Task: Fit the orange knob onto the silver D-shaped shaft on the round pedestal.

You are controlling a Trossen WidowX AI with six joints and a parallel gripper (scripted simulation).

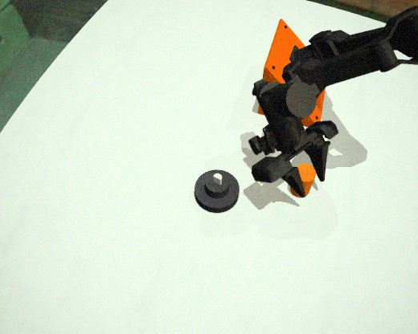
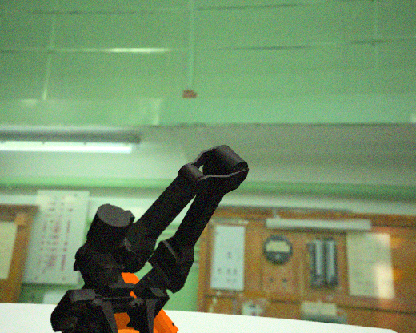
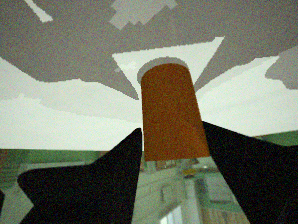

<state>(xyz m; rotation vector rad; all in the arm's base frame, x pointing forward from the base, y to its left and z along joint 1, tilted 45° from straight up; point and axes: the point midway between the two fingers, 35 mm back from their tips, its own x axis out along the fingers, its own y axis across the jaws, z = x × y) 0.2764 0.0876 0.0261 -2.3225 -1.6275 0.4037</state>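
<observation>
My gripper tip is now 1 cm past the orange knob, 2 cm to the left of it and 1 cm below it. From my gripper tip the other things lie so: round pedestal 6 cm ahead, 17 cm to the right.
</observation>
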